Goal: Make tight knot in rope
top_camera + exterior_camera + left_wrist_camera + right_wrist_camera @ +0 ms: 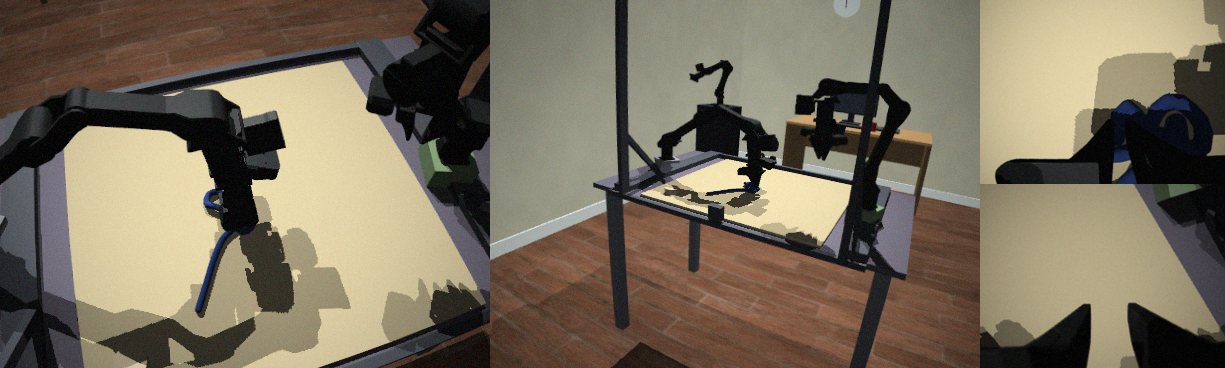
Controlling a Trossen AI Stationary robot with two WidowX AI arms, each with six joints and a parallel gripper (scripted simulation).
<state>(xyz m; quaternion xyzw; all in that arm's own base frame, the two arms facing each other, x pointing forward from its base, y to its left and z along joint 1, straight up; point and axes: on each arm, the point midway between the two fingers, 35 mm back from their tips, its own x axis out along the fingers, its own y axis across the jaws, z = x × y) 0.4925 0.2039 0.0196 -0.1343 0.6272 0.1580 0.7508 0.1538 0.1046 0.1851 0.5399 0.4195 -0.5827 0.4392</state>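
Right now the tan mat is 10 mm ahead of my left hand, 20 mm to the right of it and 50 mm below it.
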